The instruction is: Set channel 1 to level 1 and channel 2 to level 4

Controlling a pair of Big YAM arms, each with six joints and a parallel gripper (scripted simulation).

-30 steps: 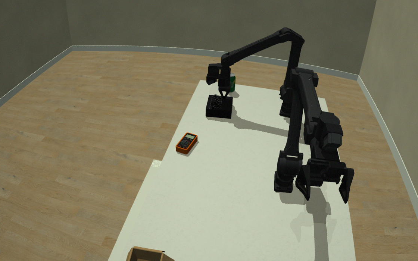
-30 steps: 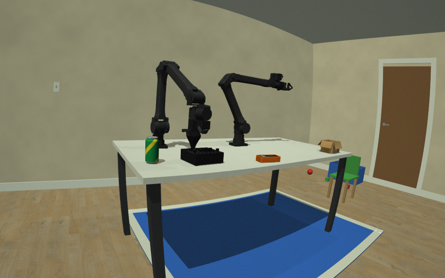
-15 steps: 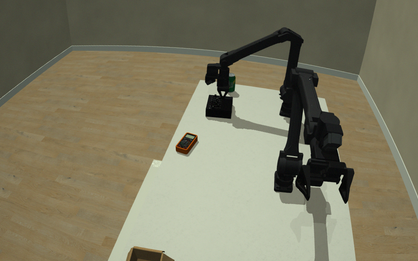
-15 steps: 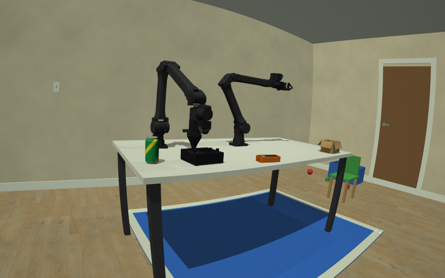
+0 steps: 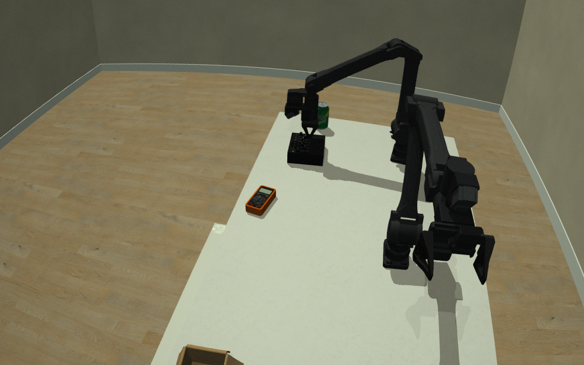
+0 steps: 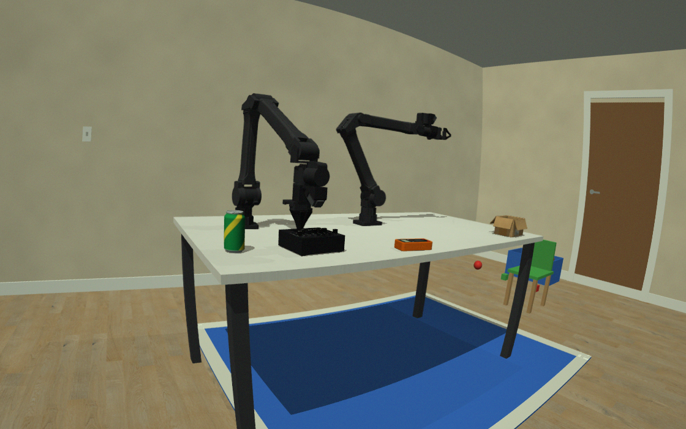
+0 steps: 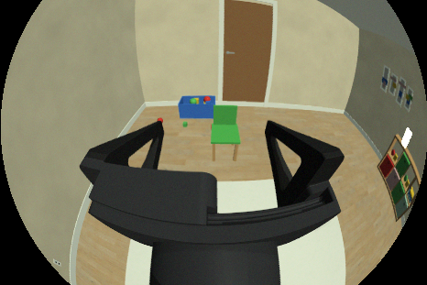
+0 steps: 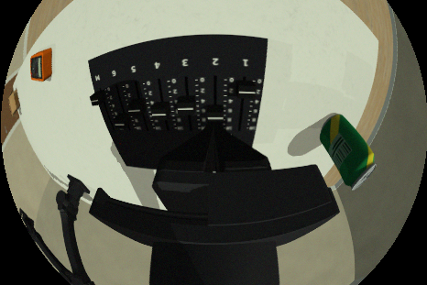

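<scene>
The channel 2 fader cap is 2 cm ahead of my right hand. The rest, counted from my right hand: channel 1 fader cap 4 cm ahead, 2 cm to the right; orange multimeter 9 cm ahead, 40 cm to the left, 5 cm below; can 2 cm behind, 21 cm to the right.
</scene>
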